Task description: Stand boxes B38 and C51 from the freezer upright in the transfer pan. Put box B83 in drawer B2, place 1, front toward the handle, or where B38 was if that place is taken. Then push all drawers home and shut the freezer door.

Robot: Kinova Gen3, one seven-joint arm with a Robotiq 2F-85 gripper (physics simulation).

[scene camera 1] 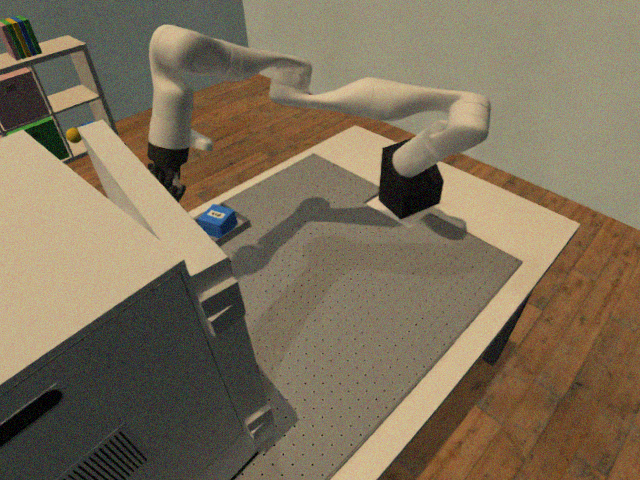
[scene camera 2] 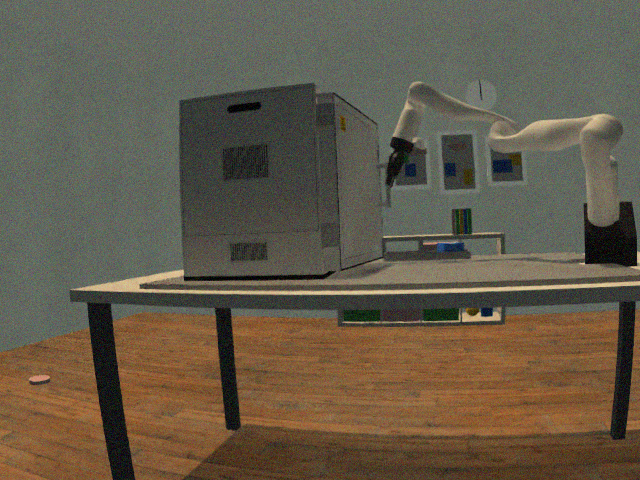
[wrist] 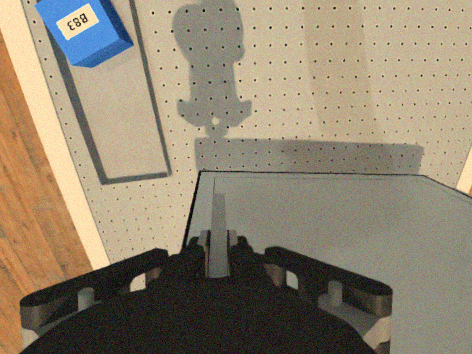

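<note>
Box B83 point(scene camera 1: 217, 220) point(scene camera 2: 450, 246) point(wrist: 84, 31) is blue and lies label up in the shallow grey transfer pan point(scene camera 1: 240, 227) point(scene camera 2: 408, 255) point(wrist: 159, 125), near one end. The freezer point(scene camera 1: 77, 248) point(scene camera 2: 248, 206) stands at the table's end. Its door point(scene camera 1: 168, 214) point(scene camera 2: 360, 196) point(wrist: 325, 215) is ajar, with a wedge-shaped gap in scene camera 1. My gripper point(scene camera 1: 177, 192) point(scene camera 2: 389, 182) point(wrist: 219, 242) is shut on the door handle point(scene camera 2: 388, 198) point(wrist: 219, 215), a grey upright bar on the door's outer face. The freezer's inside, its drawers, B38 and C51 do not show.
The perforated grey mat point(scene camera 1: 330, 310) point(scene camera 2: 439, 271) point(wrist: 280, 95) lies between the freezer and the arm's black base point(scene camera 1: 410, 183) point(scene camera 2: 610, 237). The pan lies beside the table's edge, close to the door. A low shelf unit point(scene camera 1: 56, 45) point(scene camera 2: 500, 245) stands beyond the table.
</note>
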